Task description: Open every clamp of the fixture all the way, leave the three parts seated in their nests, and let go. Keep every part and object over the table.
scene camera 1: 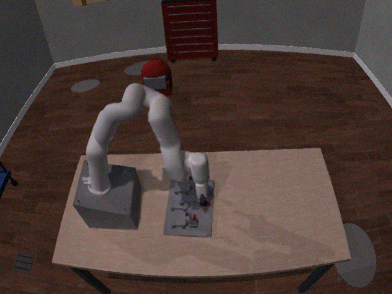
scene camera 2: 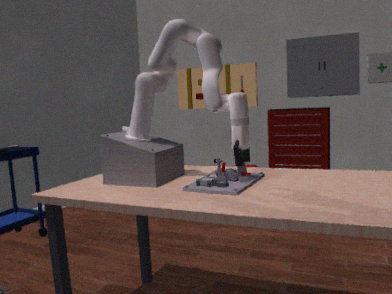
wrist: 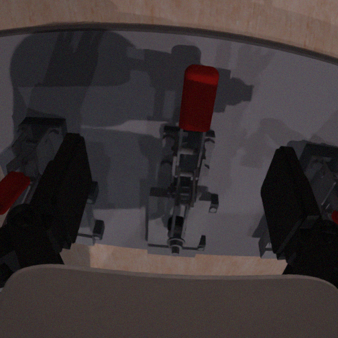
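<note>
The grey fixture plate carries three red-handled clamps. The middle clamp's handle lies out low, and its arm reaches over a grey part. The near clamp's handle stands up, its arm raised clear of its part. The far clamp's handle shows at the left of the wrist view; its part is mostly hidden. My gripper is open and empty, its fingers astride the middle clamp.
The fixture plate lies on the wooden table. The grey robot base block stands at the table's left. The neighbouring clamps flank my open fingers closely. A red drawer cabinet stands behind, away from the table.
</note>
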